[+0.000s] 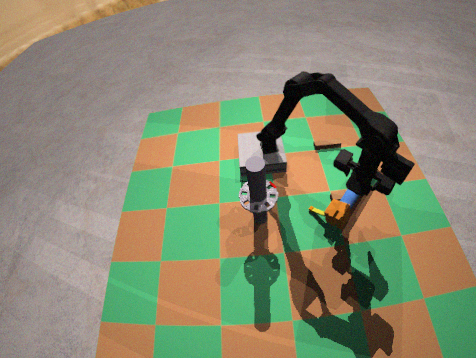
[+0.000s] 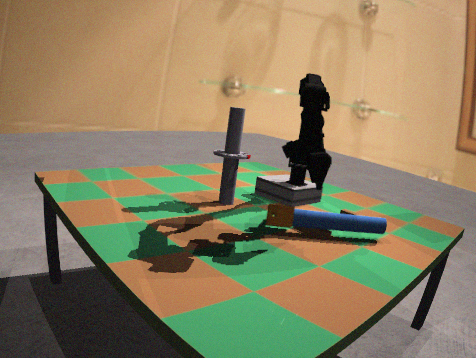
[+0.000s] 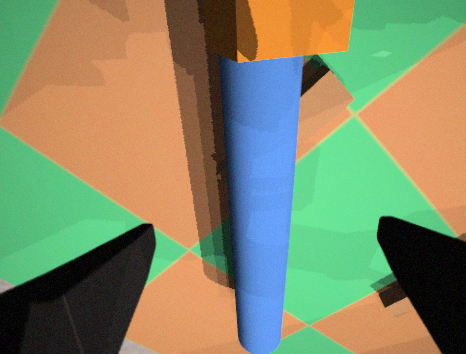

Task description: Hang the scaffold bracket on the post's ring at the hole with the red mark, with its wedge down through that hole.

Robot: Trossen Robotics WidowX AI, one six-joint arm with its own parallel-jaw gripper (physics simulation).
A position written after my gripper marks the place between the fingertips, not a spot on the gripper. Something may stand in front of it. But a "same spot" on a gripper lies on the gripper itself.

Labels:
My gripper shows in image 1, in image 2 (316,186) and in image 3. A scaffold bracket shows in image 1, in image 2 and in image 3 (260,56). One and the same spot on the scaffold bracket: (image 2: 284,216) is (image 1: 347,214). One and the same spot on my gripper: (image 3: 94,296) is (image 1: 374,186).

